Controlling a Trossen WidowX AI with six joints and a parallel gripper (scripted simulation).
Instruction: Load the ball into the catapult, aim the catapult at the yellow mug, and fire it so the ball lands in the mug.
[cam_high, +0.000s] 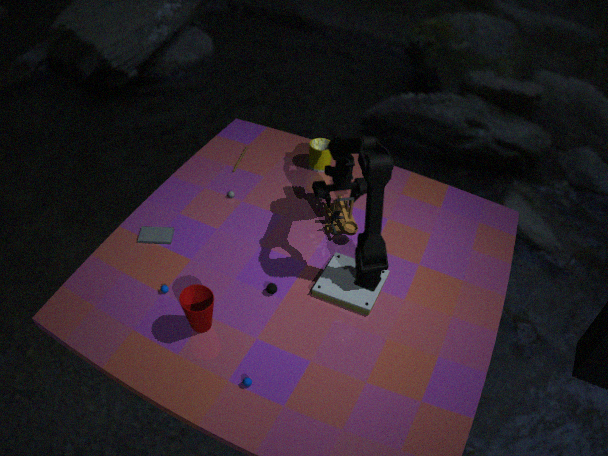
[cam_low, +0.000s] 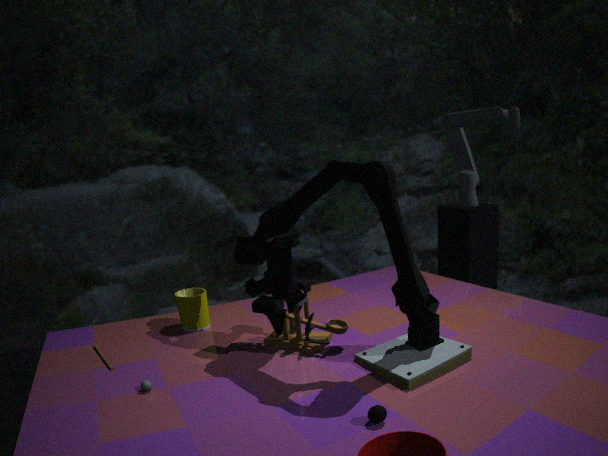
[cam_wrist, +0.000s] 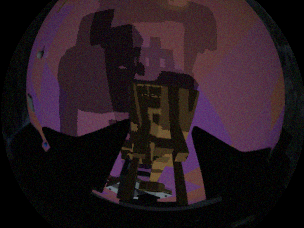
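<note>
Now: the black ball 42 cm to the left of my gripper tip, 2 cm below it and 2 cm ahead of it. Round my gripper tip: grey ball: 36 cm ahead, 12 cm to the left, 2 cm below; wooden catapult: 6 cm to the left, 4 cm behind, 2 cm above; yellow mug: 22 cm to the right, 18 cm ahead.
</note>
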